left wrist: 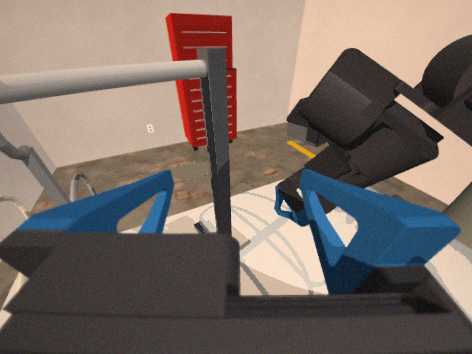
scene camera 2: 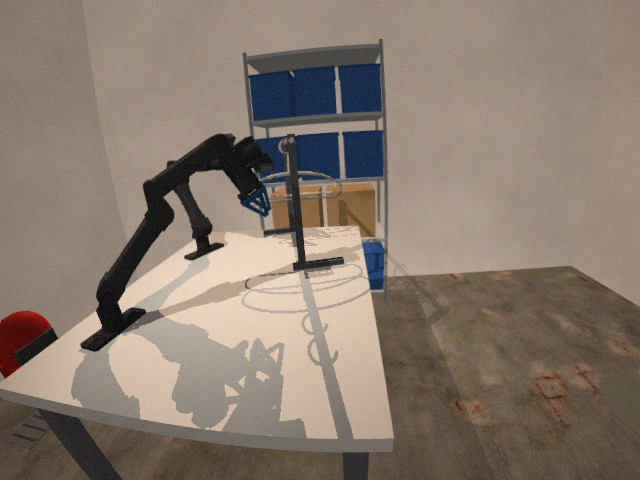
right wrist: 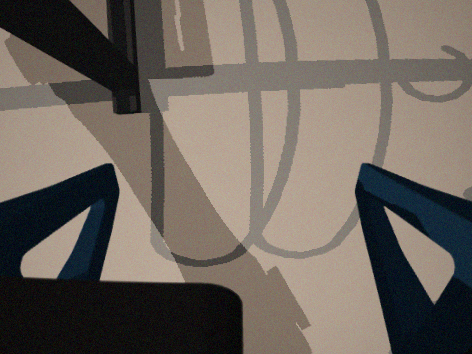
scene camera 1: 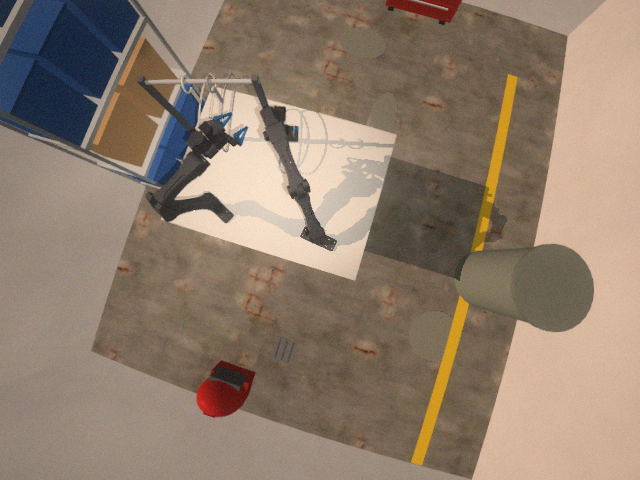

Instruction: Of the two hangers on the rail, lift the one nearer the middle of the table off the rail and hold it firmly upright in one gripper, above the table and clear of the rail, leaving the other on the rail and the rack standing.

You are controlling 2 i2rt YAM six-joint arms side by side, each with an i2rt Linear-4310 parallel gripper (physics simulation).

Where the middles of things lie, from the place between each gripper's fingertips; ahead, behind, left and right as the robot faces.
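The rack [scene camera 2: 291,150] is 9 cm ahead of my left hand, 20 cm to the left of it and 16 cm below it. From my right hand, the rack is 1 cm ahead and 36 cm to the left.
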